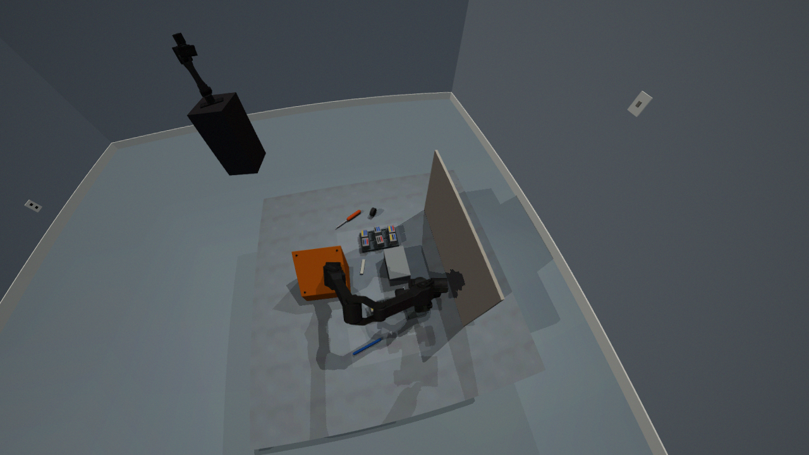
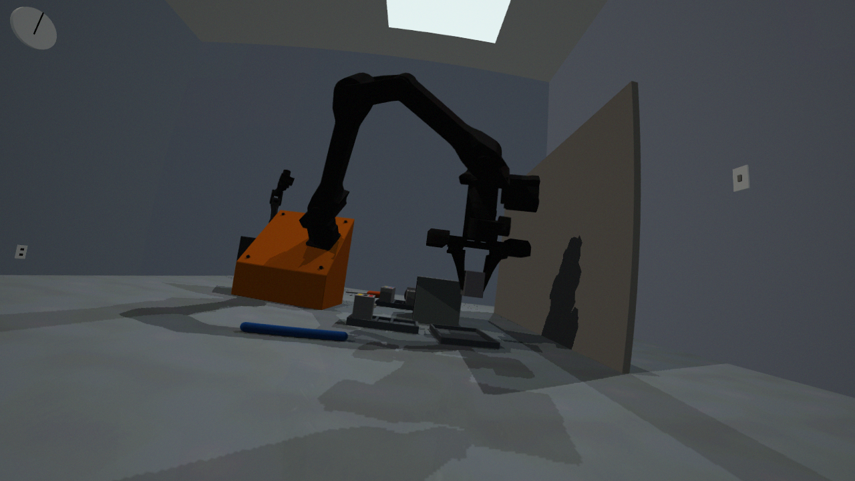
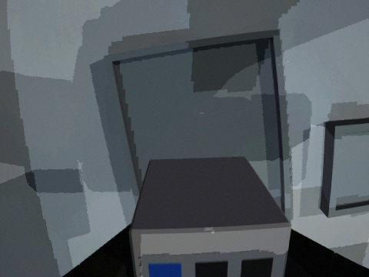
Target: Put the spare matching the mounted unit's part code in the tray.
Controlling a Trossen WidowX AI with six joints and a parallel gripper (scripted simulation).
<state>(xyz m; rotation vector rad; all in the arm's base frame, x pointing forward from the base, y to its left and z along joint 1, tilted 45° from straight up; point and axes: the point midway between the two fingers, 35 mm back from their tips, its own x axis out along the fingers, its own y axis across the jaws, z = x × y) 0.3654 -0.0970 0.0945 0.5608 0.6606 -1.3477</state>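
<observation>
My gripper tip is now 80 mm above the dark-rimmed tray and 10 mm past it. From my gripper tip the other things lie so: rack (150 mm behind, 80 mm below, 10 mm to the right); then grey spare block (20 mm above); then mounted unit (190 mm to the left, 80 mm behind, 40 mm below).
</observation>
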